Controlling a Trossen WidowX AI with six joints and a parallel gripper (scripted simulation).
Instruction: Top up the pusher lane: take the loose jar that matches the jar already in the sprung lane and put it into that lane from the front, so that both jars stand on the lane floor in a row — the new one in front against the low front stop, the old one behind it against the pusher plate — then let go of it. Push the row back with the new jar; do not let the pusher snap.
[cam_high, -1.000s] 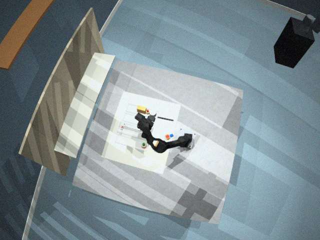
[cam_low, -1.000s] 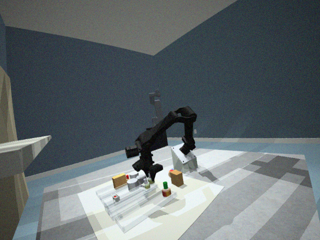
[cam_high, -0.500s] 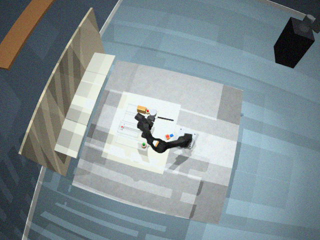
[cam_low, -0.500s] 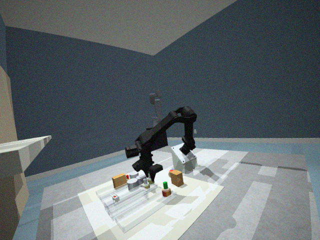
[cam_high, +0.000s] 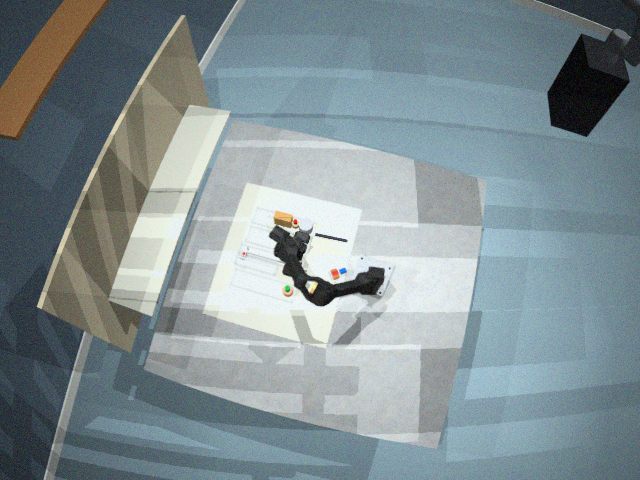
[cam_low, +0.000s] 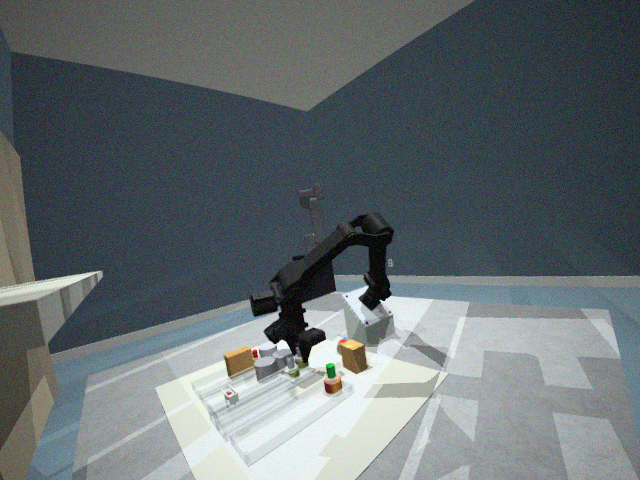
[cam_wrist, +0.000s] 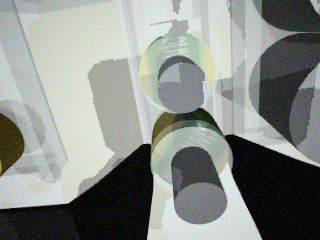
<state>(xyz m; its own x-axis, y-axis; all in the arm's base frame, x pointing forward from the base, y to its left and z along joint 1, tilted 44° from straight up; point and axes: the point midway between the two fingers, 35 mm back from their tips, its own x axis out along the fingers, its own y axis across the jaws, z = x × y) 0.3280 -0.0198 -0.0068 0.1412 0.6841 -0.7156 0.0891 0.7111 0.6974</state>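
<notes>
My gripper tip is now 14 cm short of the clear lane rack, 3 cm above it and 2 cm to the right of it. Round my gripper tip: red mark (22 cm ahead, 2 cm to the left, 2 cm above); black rod (15 cm to the right, 11 cm behind, 4 cm below).
</notes>
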